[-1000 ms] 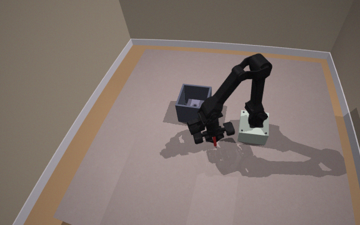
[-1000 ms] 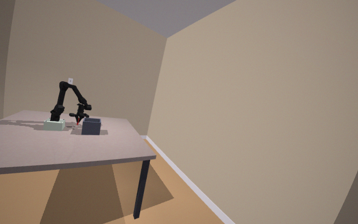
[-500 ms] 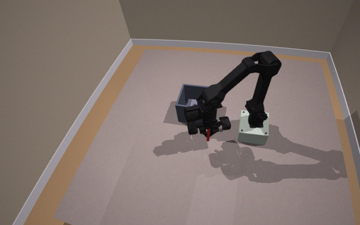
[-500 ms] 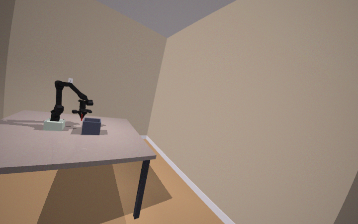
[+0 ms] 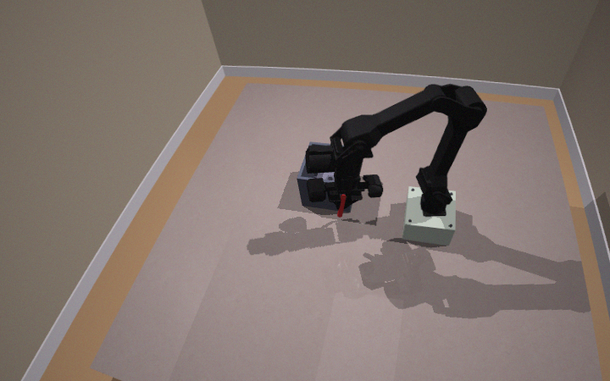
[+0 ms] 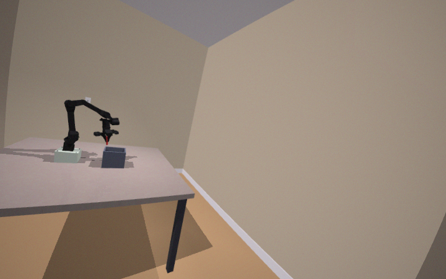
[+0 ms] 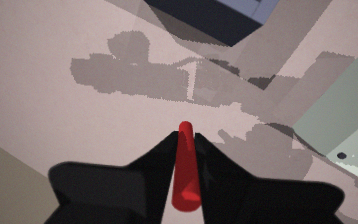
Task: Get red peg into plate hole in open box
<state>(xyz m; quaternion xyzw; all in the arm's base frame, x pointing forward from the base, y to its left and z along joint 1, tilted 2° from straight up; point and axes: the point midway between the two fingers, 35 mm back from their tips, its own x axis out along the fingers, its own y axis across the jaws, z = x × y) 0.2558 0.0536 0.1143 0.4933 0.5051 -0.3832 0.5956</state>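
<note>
The pale plate lies 19 cm to the right of my gripper tip, 11 cm below it and 4 cm ahead of it. Also, from my gripper tip: red peg (1 cm above).
</note>
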